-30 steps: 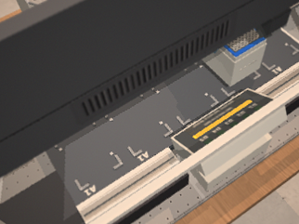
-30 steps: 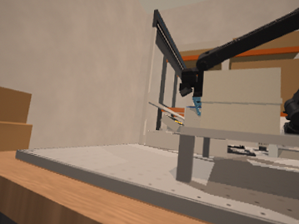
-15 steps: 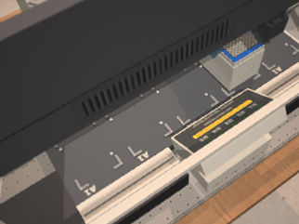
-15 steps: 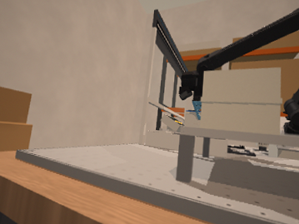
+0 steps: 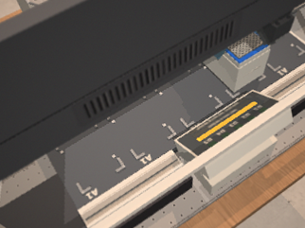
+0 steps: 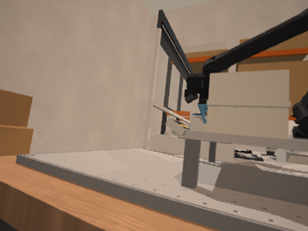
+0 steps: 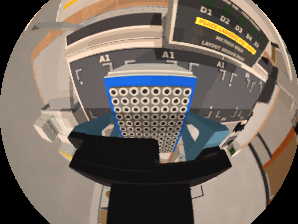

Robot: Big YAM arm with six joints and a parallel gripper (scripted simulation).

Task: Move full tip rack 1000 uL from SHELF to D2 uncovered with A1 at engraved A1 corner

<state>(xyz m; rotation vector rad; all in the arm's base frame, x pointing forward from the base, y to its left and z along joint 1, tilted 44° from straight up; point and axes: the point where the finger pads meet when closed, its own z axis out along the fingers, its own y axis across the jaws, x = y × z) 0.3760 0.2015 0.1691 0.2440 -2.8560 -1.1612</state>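
Right now my hand is 10 mm short of the blue tip rack and 10 mm to the right of it. The rest, counted from my hand: beige block 160 mm behind, 440 mm to the left, 10 mm below; then clear rack cover 140 mm behind, 310 mm to the left, 50 mm below; then frame post 160 mm ahead, 210 mm to the left, 110 mm above.
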